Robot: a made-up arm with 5 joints. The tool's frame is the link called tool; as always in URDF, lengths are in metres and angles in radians. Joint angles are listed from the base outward.
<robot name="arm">
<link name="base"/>
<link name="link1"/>
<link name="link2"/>
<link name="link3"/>
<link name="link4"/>
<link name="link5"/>
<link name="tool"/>
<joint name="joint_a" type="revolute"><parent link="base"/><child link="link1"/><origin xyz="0 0 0.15"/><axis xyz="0 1 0"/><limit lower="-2.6" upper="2.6"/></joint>
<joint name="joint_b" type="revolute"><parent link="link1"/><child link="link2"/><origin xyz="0.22 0.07 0.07"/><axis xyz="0 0 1"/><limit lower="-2.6" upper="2.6"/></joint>
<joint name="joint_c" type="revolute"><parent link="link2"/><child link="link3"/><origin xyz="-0.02 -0.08 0.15"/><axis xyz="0 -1 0"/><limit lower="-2.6" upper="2.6"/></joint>
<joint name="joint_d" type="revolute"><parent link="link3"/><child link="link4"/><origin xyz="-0.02 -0.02 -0.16"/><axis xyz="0 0 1"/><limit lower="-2.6" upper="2.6"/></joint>
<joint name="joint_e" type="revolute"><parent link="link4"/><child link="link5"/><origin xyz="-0.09 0.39 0.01"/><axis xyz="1 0 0"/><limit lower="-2.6" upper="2.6"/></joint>
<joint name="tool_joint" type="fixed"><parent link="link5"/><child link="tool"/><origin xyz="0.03 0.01 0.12"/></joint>
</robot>
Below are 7 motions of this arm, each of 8 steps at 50 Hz.
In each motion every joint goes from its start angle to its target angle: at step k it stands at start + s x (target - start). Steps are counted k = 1, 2, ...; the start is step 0. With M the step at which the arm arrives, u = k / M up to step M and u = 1 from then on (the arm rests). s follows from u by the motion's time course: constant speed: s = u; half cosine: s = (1 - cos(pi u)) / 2; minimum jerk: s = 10 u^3 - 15 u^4 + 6 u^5.
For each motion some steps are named. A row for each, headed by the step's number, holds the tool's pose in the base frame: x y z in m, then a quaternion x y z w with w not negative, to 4 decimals.
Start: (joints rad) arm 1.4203 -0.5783 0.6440 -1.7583 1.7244
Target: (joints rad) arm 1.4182 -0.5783 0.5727 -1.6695 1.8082
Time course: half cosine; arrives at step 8
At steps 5, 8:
5: 0.2870 -0.1480 -0.2286 0.0815 -0.5450 -0.5343 0.6410
8: 0.2787 -0.1425 -0.2351 0.0913 -0.5373 -0.5332 0.6470

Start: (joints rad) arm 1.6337 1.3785 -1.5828 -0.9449 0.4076
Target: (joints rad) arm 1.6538 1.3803 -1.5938 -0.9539 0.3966
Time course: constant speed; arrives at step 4
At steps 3, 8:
3: -0.0160 0.0400 0.0932 -0.2787 0.7950 0.4338 0.3194
8: -0.0170 0.0393 0.0930 -0.2796 0.7944 0.4362 0.3171

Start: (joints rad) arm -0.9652 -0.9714 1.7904 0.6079 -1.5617
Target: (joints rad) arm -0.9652 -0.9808 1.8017 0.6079 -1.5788
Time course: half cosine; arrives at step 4
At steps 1, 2, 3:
1: 0.4074 0.0529 0.5683 0.5152 0.2953 0.7978 0.1041
2: 0.4070 0.0501 0.5697 0.5147 0.2912 0.7992 0.1077
3: 0.4066 0.0472 0.5712 0.5142 0.2872 0.8005 0.1112

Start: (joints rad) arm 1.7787 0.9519 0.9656 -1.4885 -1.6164
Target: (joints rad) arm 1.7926 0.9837 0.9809 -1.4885 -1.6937
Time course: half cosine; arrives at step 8
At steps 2, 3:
2: 0.4189 0.3905 -0.3932 -0.4156 0.7408 0.0760 0.5223
3: 0.4179 0.3920 -0.3928 -0.4165 0.7410 0.0818 0.5204

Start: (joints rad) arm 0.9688 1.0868 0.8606 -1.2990 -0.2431
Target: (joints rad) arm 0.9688 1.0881 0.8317 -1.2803 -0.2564
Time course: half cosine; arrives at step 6
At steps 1, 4, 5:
1: 0.5515 0.3284 0.1978 0.1894 0.3151 -0.2282 0.9016
4: 0.5444 0.3349 0.1964 0.1794 0.3180 -0.2170 0.9053
5: 0.5425 0.3367 0.1960 0.1767 0.3188 -0.2140 0.9063

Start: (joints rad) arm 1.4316 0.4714 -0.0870 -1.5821 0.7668
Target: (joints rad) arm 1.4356 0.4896 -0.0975 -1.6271 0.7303
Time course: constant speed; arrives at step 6
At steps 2, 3, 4, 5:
2: 0.2027 0.1513 -0.3088 -0.1216 0.3950 -0.5593 0.7186
3: 0.2024 0.1504 -0.3105 -0.1261 0.3960 -0.5586 0.7178
4: 0.2022 0.1494 -0.3123 -0.1306 0.3971 -0.5579 0.7169
5: 0.2020 0.1485 -0.3140 -0.1351 0.3981 -0.5572 0.7161

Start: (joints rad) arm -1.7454 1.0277 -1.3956 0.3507 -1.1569
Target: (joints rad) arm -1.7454 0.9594 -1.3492 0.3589 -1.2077
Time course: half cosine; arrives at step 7
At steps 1, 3, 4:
1: -0.4096 0.1050 -0.0963 -0.8888 -0.1366 0.0905 0.4279
3: -0.4078 0.1092 -0.0982 -0.8872 -0.1478 0.0892 0.4278
4: -0.4066 0.1120 -0.0994 -0.8862 -0.1551 0.0881 0.4277

